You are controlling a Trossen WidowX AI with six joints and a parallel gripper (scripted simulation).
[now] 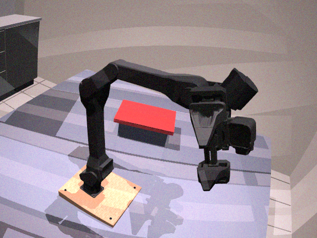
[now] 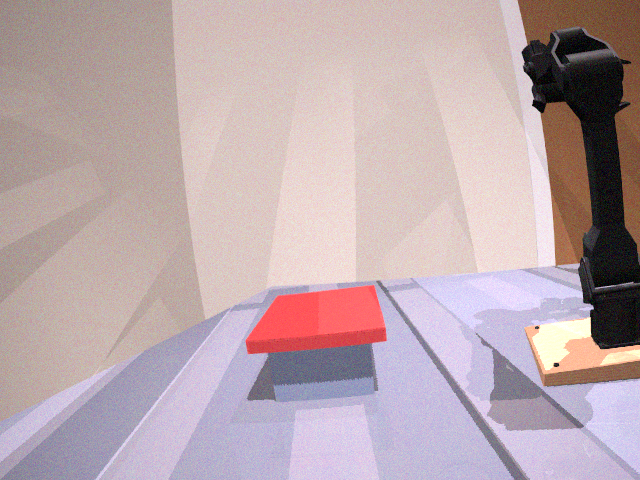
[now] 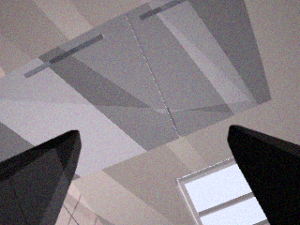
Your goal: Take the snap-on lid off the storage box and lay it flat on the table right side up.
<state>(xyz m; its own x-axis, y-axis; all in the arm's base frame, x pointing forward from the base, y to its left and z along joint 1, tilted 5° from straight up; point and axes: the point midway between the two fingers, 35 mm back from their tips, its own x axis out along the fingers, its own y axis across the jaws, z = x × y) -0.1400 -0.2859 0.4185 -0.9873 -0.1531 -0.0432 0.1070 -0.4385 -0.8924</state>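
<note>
Right now the red lid is 58 cm ahead of my gripper tip, 35 cm to the left of it and 34 cm below it. Also, from my gripper tip: grey-blue storage box (58 cm ahead, 38 cm below, 35 cm to the left).
</note>
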